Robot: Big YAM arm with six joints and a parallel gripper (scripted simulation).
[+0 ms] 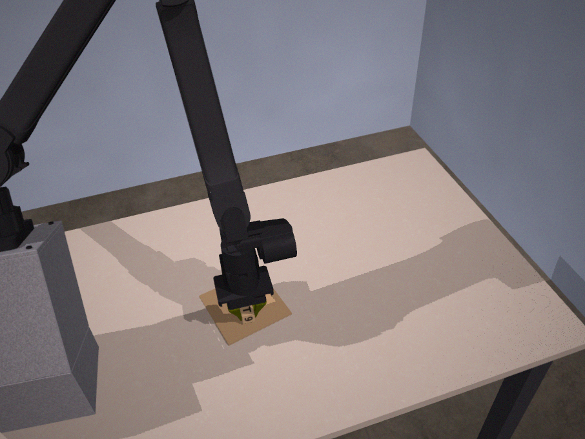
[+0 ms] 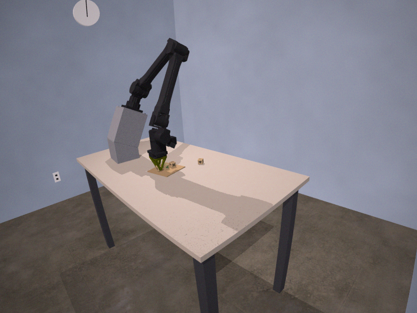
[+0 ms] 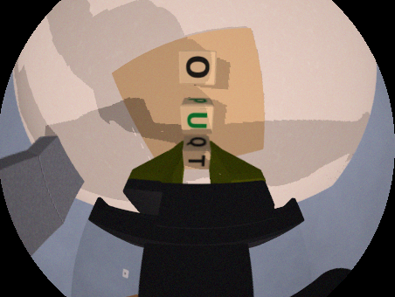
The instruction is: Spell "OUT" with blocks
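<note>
The T block lies right at my hand. The rest, counted from my hand: U block: 4 cm to the left; then mat: 4 cm to the left, 2 cm below.
</note>
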